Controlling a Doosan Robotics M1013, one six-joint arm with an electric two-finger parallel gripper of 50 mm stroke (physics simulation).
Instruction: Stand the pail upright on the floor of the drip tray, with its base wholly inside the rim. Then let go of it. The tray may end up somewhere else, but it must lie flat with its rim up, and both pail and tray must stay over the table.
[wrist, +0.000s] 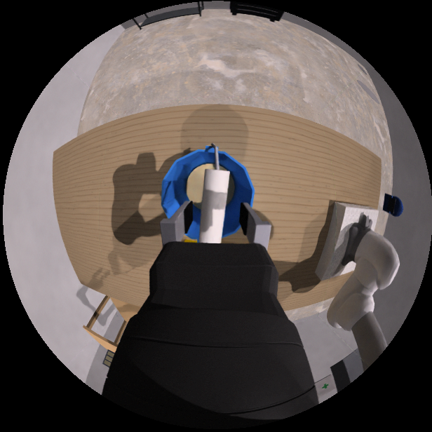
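The blue pail (242, 185) stands upright on the table, its open mouth facing the camera. Its white handle grip (216, 190) is raised over the mouth, with a metal wire running to the far rim. My gripper (215, 211) is open above the pail's near part, with one finger on each side of the handle grip and a gap on both sides. The near end of the grip is hidden by the gripper body. A small yellow strip of the drip tray (190, 241) shows at the pail's near side; the rest is hidden.
The wooden table (300, 165) has curved-looking edges in this wide view. A pale grey block (341, 237) stands at the right, with a light robot arm part (377, 255) by it. A wooden frame (101, 340) is beyond the table at the lower left.
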